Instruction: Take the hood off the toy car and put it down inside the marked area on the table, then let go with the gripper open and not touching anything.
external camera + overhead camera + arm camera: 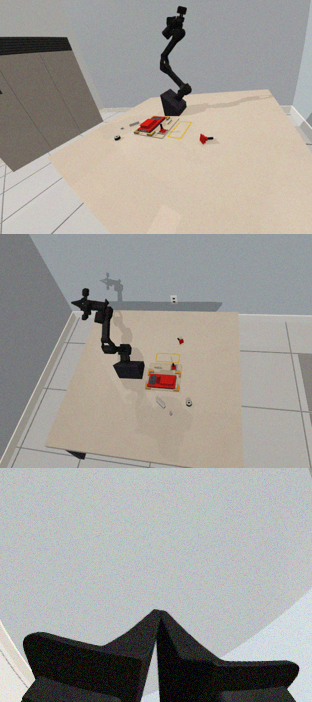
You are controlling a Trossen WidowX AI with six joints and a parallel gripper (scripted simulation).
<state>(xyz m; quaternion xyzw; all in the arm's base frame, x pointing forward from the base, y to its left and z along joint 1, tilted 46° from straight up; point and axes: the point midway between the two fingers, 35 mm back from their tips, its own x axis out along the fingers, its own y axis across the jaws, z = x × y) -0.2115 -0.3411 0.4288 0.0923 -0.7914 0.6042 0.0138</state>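
Right now the red hood is 53 cm ahead of my gripper tip, 19 cm to the right of it and 63 cm below it. Round my gripper tip: small grey nut (56 cm ahead, 44 cm to the right, 66 cm below); then grey bar (48 cm ahead, 37 cm to the right, 66 cm below); then wheel (68 cm ahead, 36 cm to the right, 66 cm below).
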